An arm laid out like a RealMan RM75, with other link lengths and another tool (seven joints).
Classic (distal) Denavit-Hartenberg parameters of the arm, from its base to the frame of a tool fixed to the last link. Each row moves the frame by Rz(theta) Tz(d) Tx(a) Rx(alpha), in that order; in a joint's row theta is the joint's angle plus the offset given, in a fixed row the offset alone. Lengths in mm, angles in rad.
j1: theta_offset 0; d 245.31; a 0; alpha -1.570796
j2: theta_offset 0; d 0; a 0; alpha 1.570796
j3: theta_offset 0; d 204.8; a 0; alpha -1.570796
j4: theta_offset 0; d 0; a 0; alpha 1.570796
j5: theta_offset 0; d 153.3; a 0; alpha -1.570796
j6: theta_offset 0; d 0; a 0; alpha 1.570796
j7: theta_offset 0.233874; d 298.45; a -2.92; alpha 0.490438
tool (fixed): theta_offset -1.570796; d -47.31; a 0; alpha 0
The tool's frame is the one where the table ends.
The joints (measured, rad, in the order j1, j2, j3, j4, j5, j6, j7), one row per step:
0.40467, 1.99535, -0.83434, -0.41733, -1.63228, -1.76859, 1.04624
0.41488, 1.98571, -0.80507, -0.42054, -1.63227, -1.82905, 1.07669
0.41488, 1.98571, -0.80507, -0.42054, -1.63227, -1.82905, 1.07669
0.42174, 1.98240, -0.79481, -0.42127, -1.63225, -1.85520, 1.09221
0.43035, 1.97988, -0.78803, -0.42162, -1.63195, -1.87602, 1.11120
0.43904, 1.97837, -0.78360, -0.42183, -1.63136, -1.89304, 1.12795
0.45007, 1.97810, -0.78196, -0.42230, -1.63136, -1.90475, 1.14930
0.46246, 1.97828, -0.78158, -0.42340, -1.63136, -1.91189, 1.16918
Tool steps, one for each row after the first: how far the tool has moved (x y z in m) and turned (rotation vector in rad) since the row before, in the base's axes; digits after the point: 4 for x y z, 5 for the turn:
-0.0091, -0.0040, 0.0124, -0.01509, 0.04571, 0.02201
0.0000, 0.0000, 0.0000, 0.00000, 0.00000, 0.00000
-0.0045, -0.0022, 0.0049, -0.01123, 0.02015, 0.01160
-0.0043, -0.0017, 0.0038, -0.01507, 0.01746, 0.00877
-0.0040, -0.0016, 0.0029, -0.01441, 0.01462, 0.00860
-0.0041, -0.0010, 0.0018, -0.01899, 0.01194, 0.00573
-0.0039, -0.0002, 0.0011, -0.01707, 0.00826, 0.00571

